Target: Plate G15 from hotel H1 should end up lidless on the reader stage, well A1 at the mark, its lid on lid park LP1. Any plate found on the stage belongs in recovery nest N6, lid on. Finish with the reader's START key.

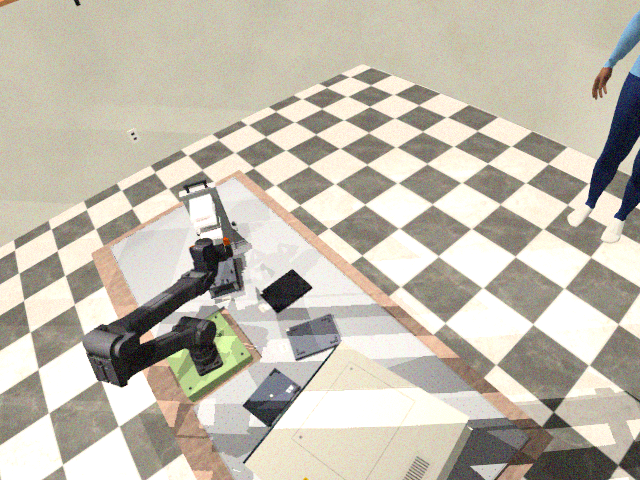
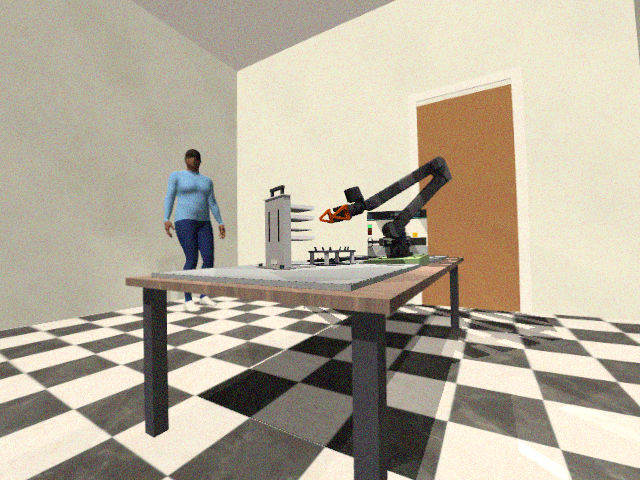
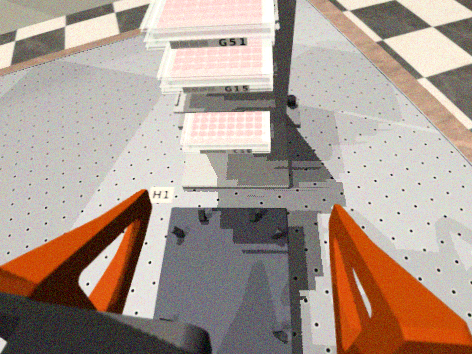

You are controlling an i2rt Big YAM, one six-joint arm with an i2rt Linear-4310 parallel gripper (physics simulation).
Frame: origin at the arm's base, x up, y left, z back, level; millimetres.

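Seen in the pictures: gripper, fingertip midpoint: [image 2: 325, 218] [image 3: 238, 205]; arm's base, origin of the base link: [image 1: 206, 357] [image 2: 400, 256].
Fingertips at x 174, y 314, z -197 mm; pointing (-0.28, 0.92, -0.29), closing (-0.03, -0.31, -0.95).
Offsets run from my fingertips to a thing's top centre. "spot": to the spot under its first point.
Plate G15 {dx -1, dy +169, dz -19 mm} [image 3: 220, 62], clear-edged with pink wells, sits in hotel H1 [image 1: 227, 224] [image 2: 277, 232] [image 3: 286, 50], between the plate labelled G51 {spot: dx +37, dy +120, dz -10 mm} [image 3: 212, 12] above and another plate {dx -78, dy +169, dz -19 mm} [image 3: 227, 130] below. My orange gripper [image 2: 323, 218] [image 3: 238, 205] is open and empty, in front of the hotel at about the height of its upper shelves, fingers spread either side. The black lid park LP1 {dx -178, dy -205, dz -157 mm} [image 1: 285, 290] lies right of the arm. The cream reader {dx +97, dy -866, dz -56 mm} [image 1: 372, 413] [image 2: 421, 227] stands at the far end from the hotel. Whether a plate is on its stage, and nest N6, I cannot tell.
A dark stand with small posts [image 1: 225, 279] [image 2: 330, 252] [image 3: 215, 275] is below my gripper, before the hotel. A grey-blue pad {spot: dx -186, dy -432, dz -151 mm} [image 1: 313, 335] and a dark plate-like pad {dx -92, dy -587, dz +60 mm} [image 1: 271, 396] lie near the reader. The green arm base [image 1: 232, 356] is beside them. A person [image 1: 622, 118] [image 2: 193, 206] stands beyond the table.
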